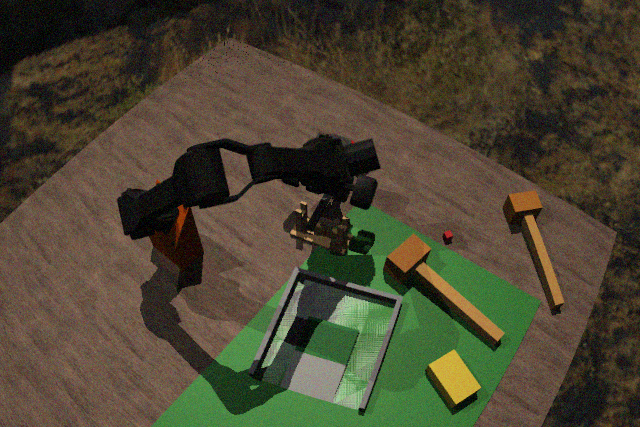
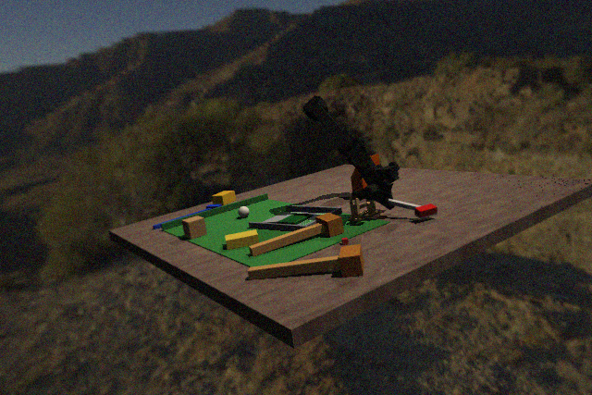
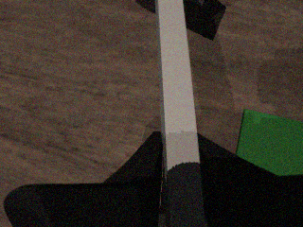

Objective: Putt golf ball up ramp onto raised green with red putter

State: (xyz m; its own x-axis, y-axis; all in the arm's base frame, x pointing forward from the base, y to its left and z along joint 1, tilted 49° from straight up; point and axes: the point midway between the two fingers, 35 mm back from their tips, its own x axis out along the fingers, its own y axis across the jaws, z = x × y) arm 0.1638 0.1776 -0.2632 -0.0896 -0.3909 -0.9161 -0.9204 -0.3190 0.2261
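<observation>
Right now my gripper tip is 49 cm to the left of the white golf ball, 33 cm short of it and 1 cm above it. The rest, counted from my gripper tip: small red cube (25 cm ahead, 9 cm to the left, 2 cm below); then wooden cube (54 cm ahead, 42 cm to the right); then green mat (33 cm ahead, 30 cm to the right, 3 cm below).
</observation>
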